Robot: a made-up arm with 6 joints. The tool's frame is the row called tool.
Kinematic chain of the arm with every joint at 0, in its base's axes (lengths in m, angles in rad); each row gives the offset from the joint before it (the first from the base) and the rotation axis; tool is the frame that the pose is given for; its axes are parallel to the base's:
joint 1: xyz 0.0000 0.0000 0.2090 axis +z
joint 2: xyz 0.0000 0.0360 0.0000 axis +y
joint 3: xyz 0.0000 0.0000 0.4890 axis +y
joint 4: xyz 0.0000 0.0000 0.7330 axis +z
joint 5: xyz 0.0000 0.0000 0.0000 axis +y
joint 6: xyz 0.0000 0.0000 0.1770 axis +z
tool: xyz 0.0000 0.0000 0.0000
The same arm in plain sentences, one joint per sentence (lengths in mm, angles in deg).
The arm has six revolute joints in a row. What follows holds with every joint at zero, and every direction is one of the base frame's.
Joint 1 sits 209.0 mm along +z from the base frame's origin and turns about +z.
Joint 2 sits 36.0 mm along +y from joint 1 and turns about +y.
Joint 3 sits 489.0 mm along +z from joint 2 and turns about +y.
Joint 4 sits 733.0 mm along +z from joint 3 and turns about +z.
Joint 5 sits at the same point as joint 4 and turns about +y.
Joint 6 sits 177.0 mm along +z from joint 5 and turns about +z.
The tool frame, which is the frame that the pose is given for, sits at the same point as joint 6; its axes are parallel to the base frame's.

